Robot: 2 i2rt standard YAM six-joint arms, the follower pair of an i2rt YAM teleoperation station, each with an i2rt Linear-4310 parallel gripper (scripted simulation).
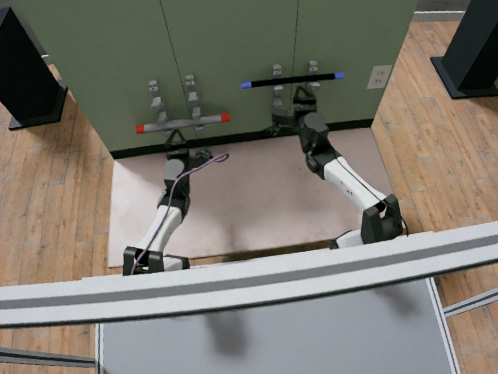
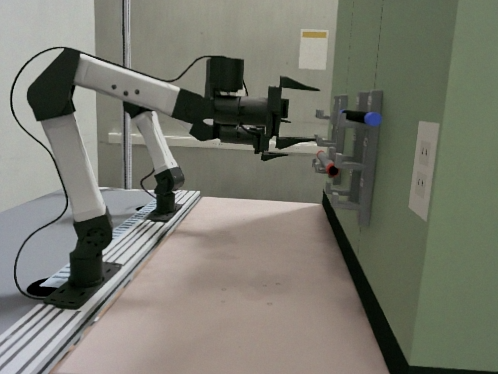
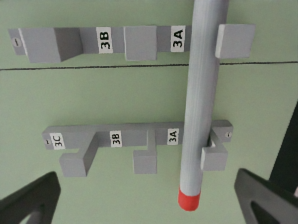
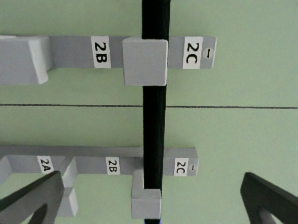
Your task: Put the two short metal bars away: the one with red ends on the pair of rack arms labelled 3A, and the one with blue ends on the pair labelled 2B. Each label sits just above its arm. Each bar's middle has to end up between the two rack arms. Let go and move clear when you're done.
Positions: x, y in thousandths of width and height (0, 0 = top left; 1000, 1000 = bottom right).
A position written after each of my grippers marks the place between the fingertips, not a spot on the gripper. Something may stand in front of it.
Note:
In view: my left gripper (image 3: 495, 797), my right gripper (image 2: 638, 309), a red-ended grey bar (image 1: 453, 314) and a rack (image 3: 304, 614).
My right gripper also shows in image 4 (image 4: 508, 806). Image 4 does not show the red-ended grey bar: it is out of frame.

